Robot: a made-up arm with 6 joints.
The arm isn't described. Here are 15 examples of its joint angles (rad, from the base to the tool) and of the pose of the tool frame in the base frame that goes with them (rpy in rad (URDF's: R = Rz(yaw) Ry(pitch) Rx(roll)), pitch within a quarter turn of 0, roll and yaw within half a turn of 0; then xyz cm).
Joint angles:
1: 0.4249 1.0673 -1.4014 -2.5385 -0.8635 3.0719
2: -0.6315 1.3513 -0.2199 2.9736 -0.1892 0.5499
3: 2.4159 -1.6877 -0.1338 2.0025 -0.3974 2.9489
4: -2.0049 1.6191 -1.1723 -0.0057 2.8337 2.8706
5: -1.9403 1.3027 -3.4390 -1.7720 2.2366 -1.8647
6: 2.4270 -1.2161 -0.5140 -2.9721 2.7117 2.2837
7: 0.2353 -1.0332 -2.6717 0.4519 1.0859 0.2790
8: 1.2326 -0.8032 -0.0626 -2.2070 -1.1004 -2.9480
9: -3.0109 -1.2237 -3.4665 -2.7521 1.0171 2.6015
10: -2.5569 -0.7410 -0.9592 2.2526 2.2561 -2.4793
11: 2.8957 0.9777 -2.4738 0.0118 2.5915 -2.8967
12: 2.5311 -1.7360 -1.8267 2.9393 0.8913 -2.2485
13: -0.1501 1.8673 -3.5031 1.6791 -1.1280 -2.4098
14: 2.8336 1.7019 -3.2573 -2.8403 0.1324 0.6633
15: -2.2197 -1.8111 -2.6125 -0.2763 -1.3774 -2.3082
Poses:
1: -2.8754 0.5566 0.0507 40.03 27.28 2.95
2: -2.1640 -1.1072 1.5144 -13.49 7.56 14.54
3: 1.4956 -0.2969 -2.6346 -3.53 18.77 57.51
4: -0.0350 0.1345 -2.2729 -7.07 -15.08 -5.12
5: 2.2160 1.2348 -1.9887 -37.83 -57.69 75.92
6: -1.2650 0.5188 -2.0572 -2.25 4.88 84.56
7: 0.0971 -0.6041 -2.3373 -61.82 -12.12 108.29
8: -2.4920 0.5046 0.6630 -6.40 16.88 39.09
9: 3.0569 0.6796 -2.6087 90.20 13.80 41.05
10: 1.1554 -0.0829 1.4757 -14.04 -23.02 92.65
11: -2.7220 -1.0459 -0.7288 -71.44 17.76 44.50
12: 1.2115 0.7300 0.5522 59.42 -42.39 87.40
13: 1.6747 -0.8345 0.2228 71.05 -25.20 31.99
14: 1.4361 0.6001 -1.9946 -89.28 26.07 28.12
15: -2.9530 -0.5244 0.0241 51.33 61.74 24.01
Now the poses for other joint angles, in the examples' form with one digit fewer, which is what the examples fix.
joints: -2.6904 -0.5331 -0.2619 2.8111 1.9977 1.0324
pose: 0.205 0.392 -1.426 -34.3 -21.8 52.5
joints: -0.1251 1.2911 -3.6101 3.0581 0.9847 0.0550
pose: -0.071 -0.160 -0.116 69.0 -8.3 92.3
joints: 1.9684 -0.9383 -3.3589 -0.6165 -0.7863 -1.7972
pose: -1.918 -0.773 -2.932 22.2 -74.7 61.7
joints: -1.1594 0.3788 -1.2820 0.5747 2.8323 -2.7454
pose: 0.200 -1.163 -1.557 25.7 -42.4 43.5
